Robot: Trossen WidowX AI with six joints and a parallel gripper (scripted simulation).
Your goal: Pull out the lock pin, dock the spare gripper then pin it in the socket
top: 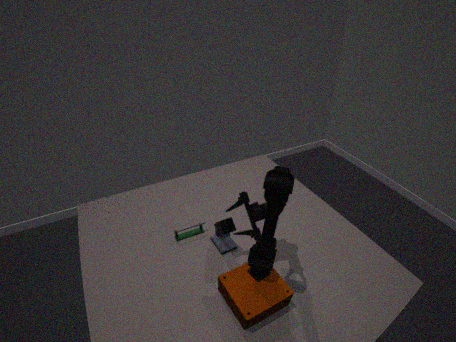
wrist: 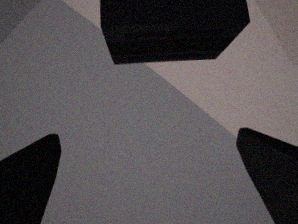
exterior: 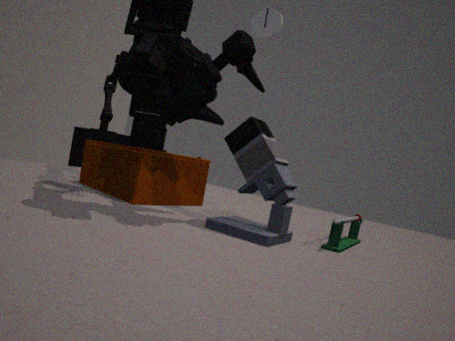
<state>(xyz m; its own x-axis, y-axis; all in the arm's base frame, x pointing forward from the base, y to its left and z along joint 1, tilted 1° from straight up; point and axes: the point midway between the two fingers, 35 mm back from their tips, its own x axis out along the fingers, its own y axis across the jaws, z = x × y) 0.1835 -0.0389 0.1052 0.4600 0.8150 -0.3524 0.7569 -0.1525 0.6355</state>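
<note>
Right now the green cradle is 200 mm ahead of my gripper tip, 170 mm below it and 80 mm to the left of it. Also, from my gripper tip: grey mount 140 mm below, 80 mm ahead, 20 mm to the right; spare gripper 80 mm below, 50 mm ahead, 20 mm to the right.
</note>
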